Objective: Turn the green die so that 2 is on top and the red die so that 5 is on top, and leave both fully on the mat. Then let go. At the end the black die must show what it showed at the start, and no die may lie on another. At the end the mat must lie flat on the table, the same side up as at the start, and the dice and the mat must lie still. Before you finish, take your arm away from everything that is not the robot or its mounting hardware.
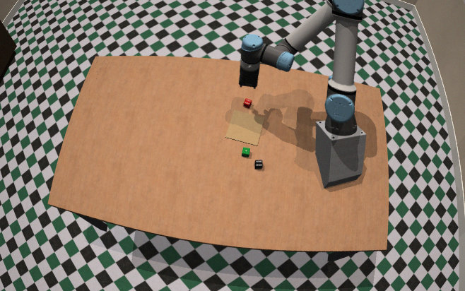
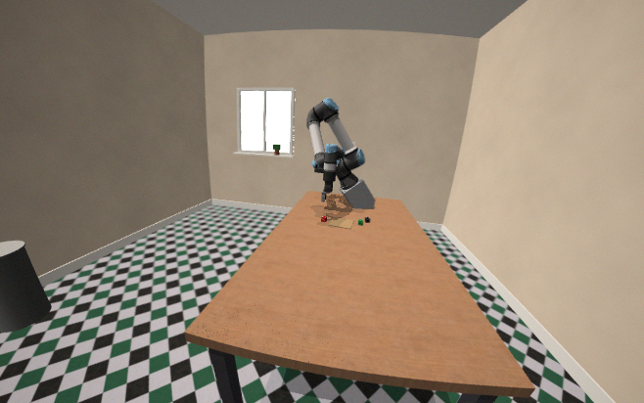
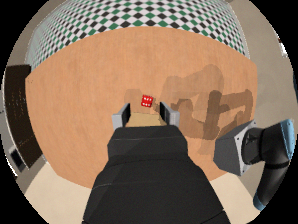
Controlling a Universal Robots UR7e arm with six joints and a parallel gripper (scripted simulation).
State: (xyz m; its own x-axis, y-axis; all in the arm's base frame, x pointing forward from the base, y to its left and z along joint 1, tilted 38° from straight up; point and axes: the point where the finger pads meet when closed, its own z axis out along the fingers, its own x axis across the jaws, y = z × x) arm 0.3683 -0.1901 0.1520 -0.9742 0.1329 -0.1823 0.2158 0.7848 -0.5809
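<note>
Now: hand 140 mm above the red die and 10 mm to the right of it. Round my hand: green die 250 mm to the left, 140 mm below, 30 mm ahead; then black die 310 mm to the left, 140 mm below, 20 mm behind; then tan mat 160 mm below, 120 mm to the left, 20 mm ahead.
</note>
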